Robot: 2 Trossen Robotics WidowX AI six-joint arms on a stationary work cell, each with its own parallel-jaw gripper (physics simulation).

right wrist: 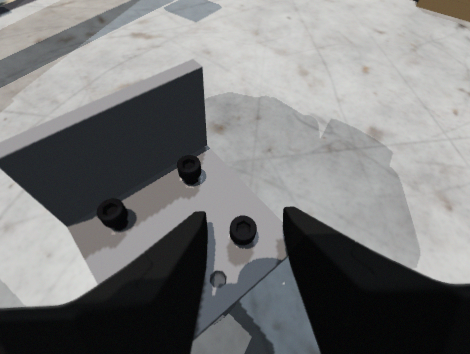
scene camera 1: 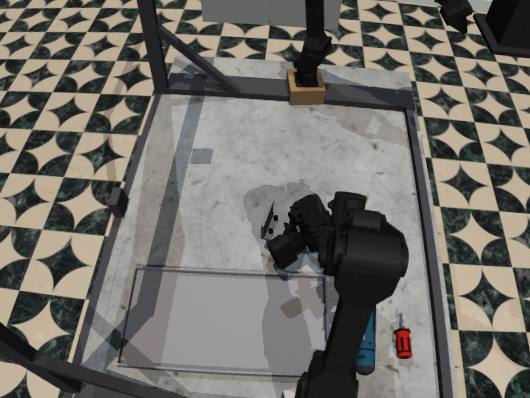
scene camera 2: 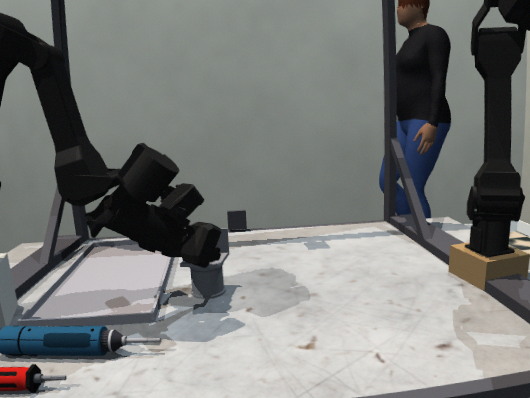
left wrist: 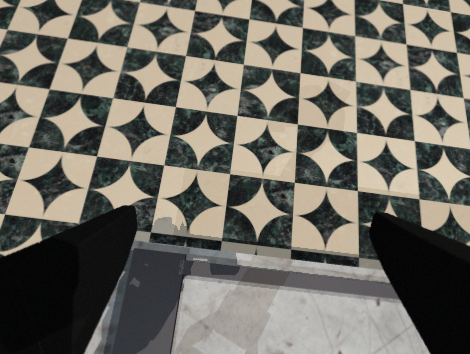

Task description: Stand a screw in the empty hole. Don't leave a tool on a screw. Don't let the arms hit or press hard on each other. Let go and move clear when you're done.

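Places are measured from the left arm's base along level axes (x ahead, y left, z up), in millimetres.
Pixels of known places: left gripper, fingertip midpoint: point(scene camera 1: 459, 22) point(left wrist: 254, 220); right gripper, fingertip midpoint: point(right wrist: 244, 219) point(scene camera 1: 290, 220) point(scene camera 2: 213, 256); left arm's base, origin of the base link: point(scene camera 1: 305, 79) point(scene camera 2: 489, 249).
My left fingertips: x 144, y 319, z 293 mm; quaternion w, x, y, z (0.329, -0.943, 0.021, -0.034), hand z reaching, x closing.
Ahead of a thing's pixels: the offset from my left fingertips to its top centre. "spot": to the spot under its first point.
A grey bracket point(scene camera 1: 267, 223) point(right wrist: 160, 210) with an upright dark wall tops a grey round pedestal point(scene camera 2: 207, 281). Two black socket-head screws stand near the wall, a left one @(369 mm ahead, 463 mm right, 269 mm down) point(right wrist: 112, 213) point(scene camera 1: 271, 231) and a right one @(337 mm ahead, 450 mm right, 269 mm down) point(right wrist: 189, 168) point(scene camera 1: 275, 218). A third screw @(350 mm ahead, 416 mm right, 269 mm down) point(right wrist: 243, 230) stands upright toward the front corner. An empty hole @(spot: 369 mm ahead, 416 mm right, 282 mm down) point(right wrist: 218, 279) shows beside the left fingertip in the right wrist view. My right gripper point(right wrist: 244, 219) is partly open and holds nothing; its tips appear on either side of the third screw. My left gripper point(left wrist: 254, 220) is wide open and empty, far from the bracket.
A blue power screwdriver @(557 mm ahead, 278 mm right, 305 mm down) point(scene camera 2: 65, 340) point(scene camera 1: 367, 345) and a red screwdriver @(602 mm ahead, 206 mm right, 317 mm down) point(scene camera 1: 403, 343) point(scene camera 2: 17, 378) lie on the table. A shallow grey tray @(540 mm ahead, 567 mm right, 330 mm down) point(scene camera 1: 220, 320) point(scene camera 2: 100, 280) lies beside the pedestal. The left arm's base stands on a wooden block @(144 mm back, 319 mm right, 293 mm down) point(scene camera 1: 306, 95) point(scene camera 2: 467, 265) at the frame edge.
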